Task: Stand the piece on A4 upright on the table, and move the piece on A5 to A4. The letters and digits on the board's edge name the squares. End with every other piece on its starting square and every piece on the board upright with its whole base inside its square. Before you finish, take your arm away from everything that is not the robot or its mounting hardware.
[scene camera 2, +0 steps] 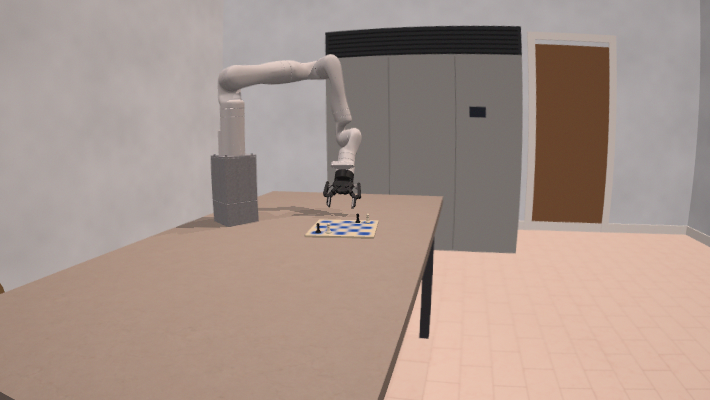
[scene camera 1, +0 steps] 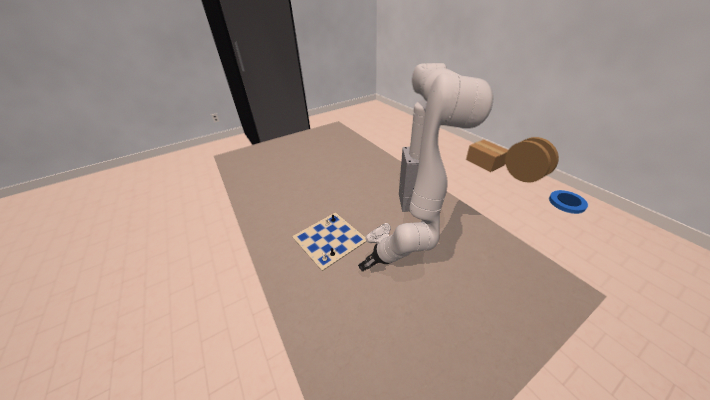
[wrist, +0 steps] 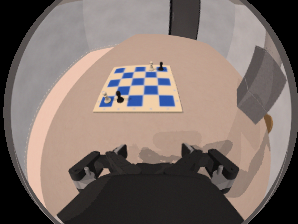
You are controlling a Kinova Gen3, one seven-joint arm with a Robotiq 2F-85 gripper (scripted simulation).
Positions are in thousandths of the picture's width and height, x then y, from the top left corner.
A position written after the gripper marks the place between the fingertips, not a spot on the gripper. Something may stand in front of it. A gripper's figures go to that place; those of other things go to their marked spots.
The gripper (scene camera 2: 480, 519) is 157 cm from the lens. A cream chessboard (scene camera 2: 480, 571) is 136 cm from the lens.
